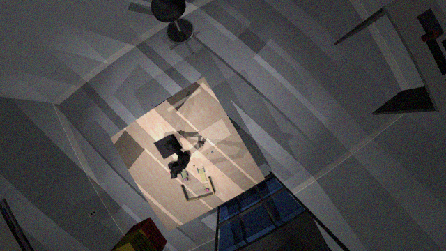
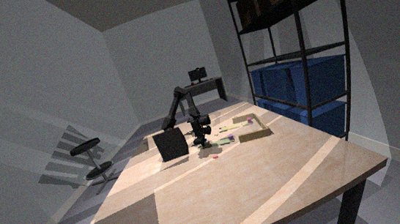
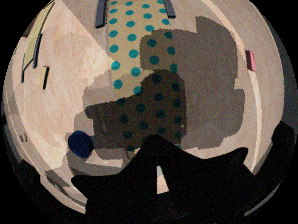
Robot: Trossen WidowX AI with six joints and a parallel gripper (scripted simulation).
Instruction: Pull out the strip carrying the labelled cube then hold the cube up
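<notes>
Now: the blue piece 3 cm ahead of my gripper tip and 8 cm to the left of it. Round my gripper tip: pink piece: 2 cm ahead, 17 cm to the right; then pale strip: 27 cm ahead, 10 cm to the left.
</notes>
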